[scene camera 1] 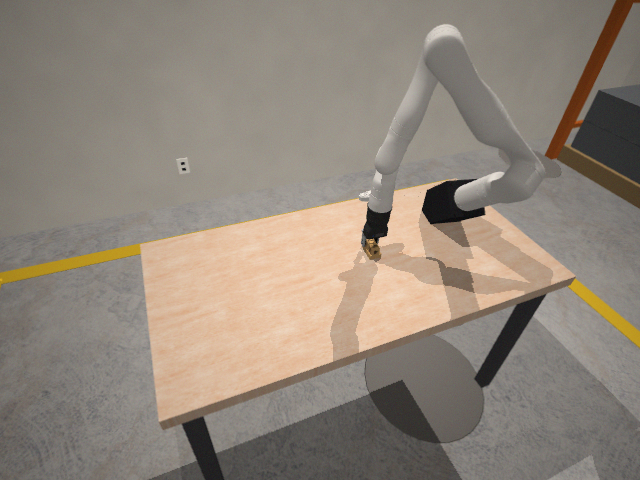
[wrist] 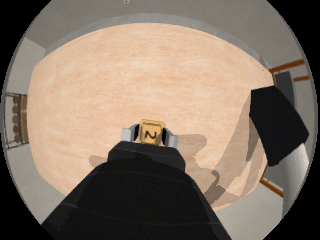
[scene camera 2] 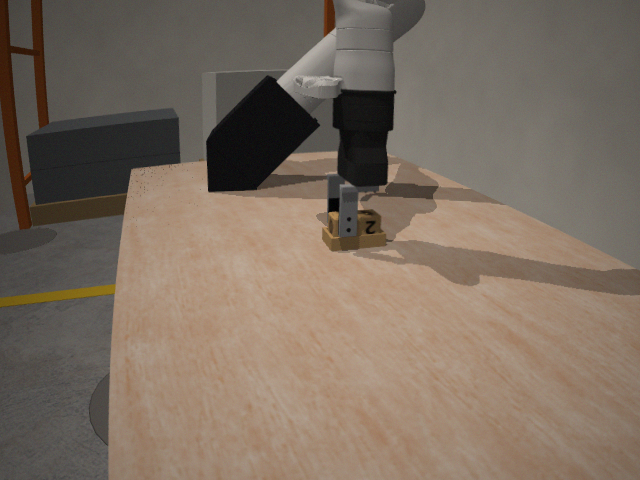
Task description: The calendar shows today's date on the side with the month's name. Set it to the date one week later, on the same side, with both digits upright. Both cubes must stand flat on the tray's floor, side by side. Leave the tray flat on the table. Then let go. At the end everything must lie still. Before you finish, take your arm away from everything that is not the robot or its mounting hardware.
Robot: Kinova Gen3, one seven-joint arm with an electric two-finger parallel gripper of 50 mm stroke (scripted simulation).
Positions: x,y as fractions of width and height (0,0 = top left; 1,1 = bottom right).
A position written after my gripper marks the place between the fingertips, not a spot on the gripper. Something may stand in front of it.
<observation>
I see my gripper (scene camera 2: 0.53,0.48) and a wooden tray (scene camera 2: 0.58,0.50).
My gripper is seen too in the wrist view (wrist: 0.47,0.55).
</observation>
